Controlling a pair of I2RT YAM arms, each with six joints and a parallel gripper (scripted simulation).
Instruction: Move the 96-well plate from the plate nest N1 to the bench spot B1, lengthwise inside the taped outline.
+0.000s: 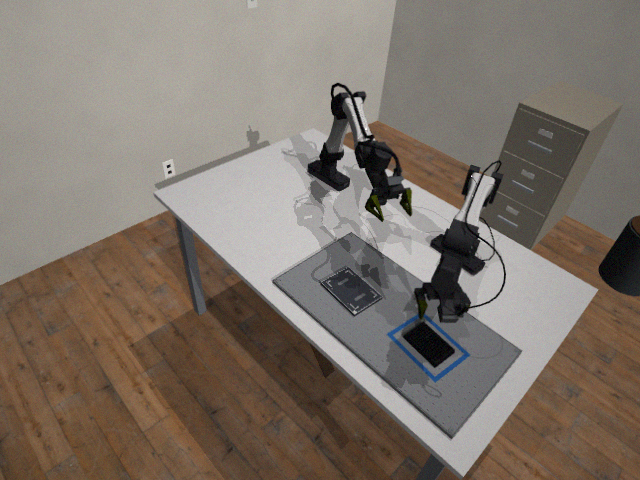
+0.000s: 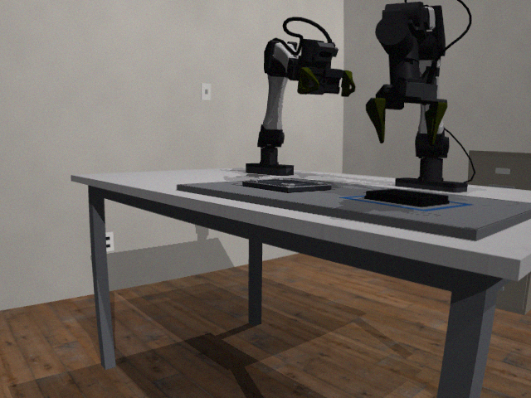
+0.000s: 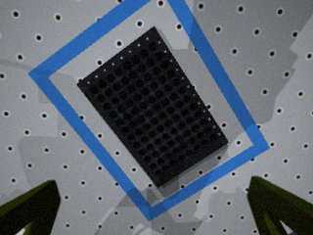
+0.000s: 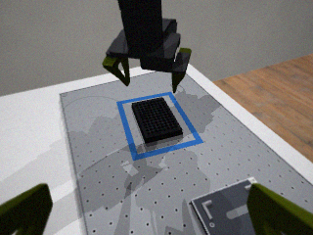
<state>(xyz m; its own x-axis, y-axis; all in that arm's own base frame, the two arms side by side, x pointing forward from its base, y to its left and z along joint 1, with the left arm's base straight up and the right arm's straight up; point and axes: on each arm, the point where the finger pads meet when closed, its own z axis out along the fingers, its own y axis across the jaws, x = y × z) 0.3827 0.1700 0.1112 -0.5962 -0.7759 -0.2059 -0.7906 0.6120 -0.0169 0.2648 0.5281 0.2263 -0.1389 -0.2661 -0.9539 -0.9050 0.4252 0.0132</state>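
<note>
My left gripper is now 10 cm above the black 96-well plate, 2 cm short of it and 1 cm to the right of it. From my left hand the other things lie so: plate nest N1: 28 cm to the right, 10 cm below, 3 cm ahead.
</note>
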